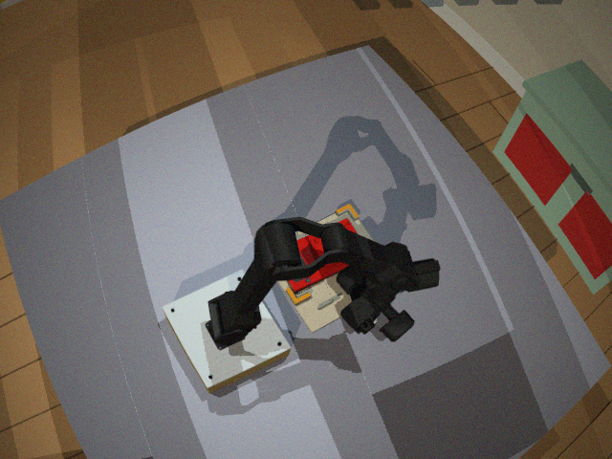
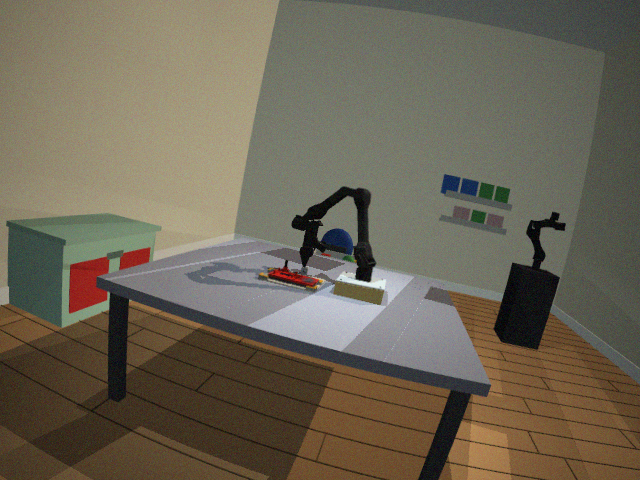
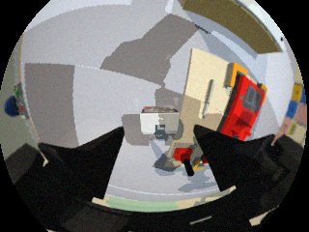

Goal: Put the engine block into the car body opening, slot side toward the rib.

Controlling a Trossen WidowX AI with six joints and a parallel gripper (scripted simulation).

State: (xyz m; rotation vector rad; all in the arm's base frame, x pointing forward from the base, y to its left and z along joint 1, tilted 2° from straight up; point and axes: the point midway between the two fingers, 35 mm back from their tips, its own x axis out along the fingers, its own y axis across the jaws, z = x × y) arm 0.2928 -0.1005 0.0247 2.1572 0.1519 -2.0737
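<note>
Now: the grey engine block 2 cm below my gripper tip. From my gripper tip the other things lie so: grey strip: 1 cm ahead, 16 cm to the left, 3 cm below.
</note>
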